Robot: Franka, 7 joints.
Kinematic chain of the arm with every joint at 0, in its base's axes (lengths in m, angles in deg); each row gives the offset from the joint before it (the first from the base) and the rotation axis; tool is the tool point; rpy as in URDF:
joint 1: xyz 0 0 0.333 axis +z
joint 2: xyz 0 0 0 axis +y
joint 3: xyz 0 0 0.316 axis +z
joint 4: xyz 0.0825 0 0 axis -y
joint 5: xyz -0.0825 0 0.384 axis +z
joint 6: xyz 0 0 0 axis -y
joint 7: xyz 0.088 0 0 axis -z
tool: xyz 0 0 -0.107 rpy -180 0 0
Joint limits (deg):
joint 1: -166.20..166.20
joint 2: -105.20..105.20
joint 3: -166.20..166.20
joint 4: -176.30..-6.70
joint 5: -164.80..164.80
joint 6: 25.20..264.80
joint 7: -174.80..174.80
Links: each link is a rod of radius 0.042 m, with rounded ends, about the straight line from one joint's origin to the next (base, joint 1, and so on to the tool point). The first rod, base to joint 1, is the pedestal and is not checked.
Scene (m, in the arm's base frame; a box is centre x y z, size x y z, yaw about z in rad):
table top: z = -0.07
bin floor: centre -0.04 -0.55 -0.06 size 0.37 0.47 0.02 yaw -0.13
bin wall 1: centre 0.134 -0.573 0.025 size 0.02 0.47 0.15 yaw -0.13
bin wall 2: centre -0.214 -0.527 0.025 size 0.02 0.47 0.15 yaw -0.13
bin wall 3: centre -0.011 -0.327 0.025 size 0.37 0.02 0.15 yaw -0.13
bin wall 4: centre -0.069 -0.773 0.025 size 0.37 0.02 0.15 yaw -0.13
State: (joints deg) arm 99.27 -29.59 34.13 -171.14 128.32 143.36 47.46
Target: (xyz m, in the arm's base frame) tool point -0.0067 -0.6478 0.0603
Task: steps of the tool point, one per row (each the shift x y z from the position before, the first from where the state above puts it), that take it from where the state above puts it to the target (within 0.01 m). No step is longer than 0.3 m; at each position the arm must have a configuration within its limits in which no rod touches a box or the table.
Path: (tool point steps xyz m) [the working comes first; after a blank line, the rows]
Joints at the target: 139.01 -77.37 122.81 -98.45 130.38 122.07 47.46
Straight joint move there: clear.

1: -0.1540 -0.0593 0.0899
2: -0.1140 -0.1676 0.0575
3: -0.0264 -0.2307 -0.0023
4: 0.0786 -0.2264 -0.0712
5: 0.1671 -0.1580 -0.1277
6: 0.2140 -0.0497 -0.1551

